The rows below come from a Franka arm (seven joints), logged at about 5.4 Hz.
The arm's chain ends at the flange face. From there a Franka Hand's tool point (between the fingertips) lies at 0.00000 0.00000 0.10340 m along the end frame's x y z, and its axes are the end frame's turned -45 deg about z.
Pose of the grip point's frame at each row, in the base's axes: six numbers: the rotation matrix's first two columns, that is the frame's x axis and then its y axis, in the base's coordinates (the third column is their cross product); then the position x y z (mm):
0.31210, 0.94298, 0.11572, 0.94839, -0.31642, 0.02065, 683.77, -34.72, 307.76
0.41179, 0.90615, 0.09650, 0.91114, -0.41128, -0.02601, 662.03, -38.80, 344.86
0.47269, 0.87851, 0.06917, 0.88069, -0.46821, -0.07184, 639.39, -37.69, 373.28
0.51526, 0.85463, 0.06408, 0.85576, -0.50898, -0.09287, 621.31, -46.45, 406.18
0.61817, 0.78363, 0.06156, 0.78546, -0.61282, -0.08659, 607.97, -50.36, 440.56
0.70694, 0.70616, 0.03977, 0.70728, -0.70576, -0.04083, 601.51, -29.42, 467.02
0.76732, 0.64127, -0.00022, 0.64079, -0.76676, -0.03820, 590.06, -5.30, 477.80
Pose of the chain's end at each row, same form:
0.89130, 0.44304, 0.09643, 0.44992, -0.89053, -0.06722, 677.97, -45.40, 410.44
0.93545, 0.34993, 0.04984, 0.35309, -0.93156, -0.08663, 660.36, -49.00, 447.74
0.95698, 0.29013, -0.00189, 0.28850, -0.95227, -0.09971, 642.57, -47.50, 476.16
0.96946, 0.24441, -0.02036, 0.24077, -0.96422, -0.11098, 626.14, -57.07, 508.92
0.99252, 0.12078, -0.01770, 0.11829, -0.98744, -0.10476, 611.09, -60.89, 543.37
1.00000, 0.00028, -0.00075, 0.00024, -0.99838, -0.05699, 601.59, -35.31, 570.25
0.99568, -0.08873, -0.02717, -0.08947, -0.99563, -0.02686, 592.61, -8.32, 581.12

